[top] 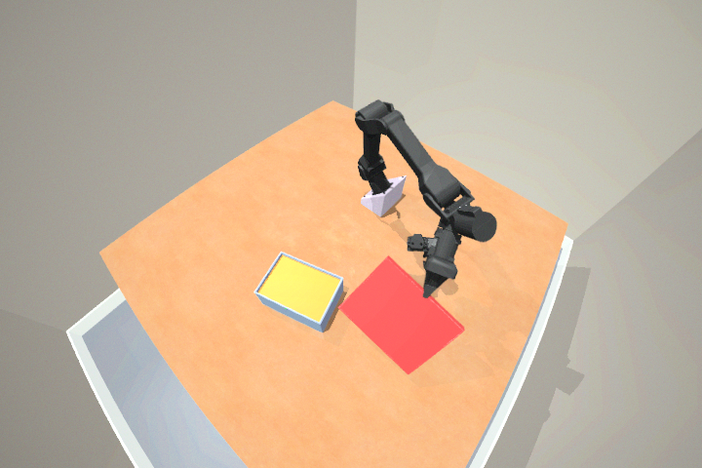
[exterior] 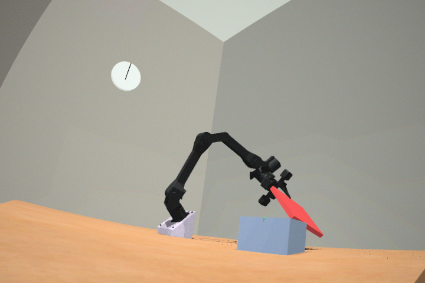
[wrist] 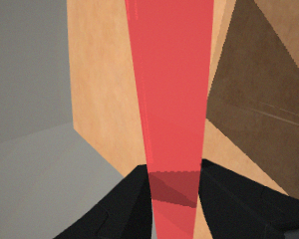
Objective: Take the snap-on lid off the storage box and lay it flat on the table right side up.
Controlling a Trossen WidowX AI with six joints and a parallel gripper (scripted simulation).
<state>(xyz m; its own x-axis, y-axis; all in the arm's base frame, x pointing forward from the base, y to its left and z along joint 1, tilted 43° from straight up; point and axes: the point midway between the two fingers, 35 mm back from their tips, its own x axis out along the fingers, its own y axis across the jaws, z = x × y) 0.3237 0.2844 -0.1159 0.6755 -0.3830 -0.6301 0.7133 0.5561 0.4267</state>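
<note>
Now: the red lid 6 cm ahead of my gripper tip, 5 cm below it and 2 cm to the right of it. The rest, counted from my gripper tip: blue-grey storage box: 29 cm to the right, 15 cm below, 11 cm ahead.
</note>
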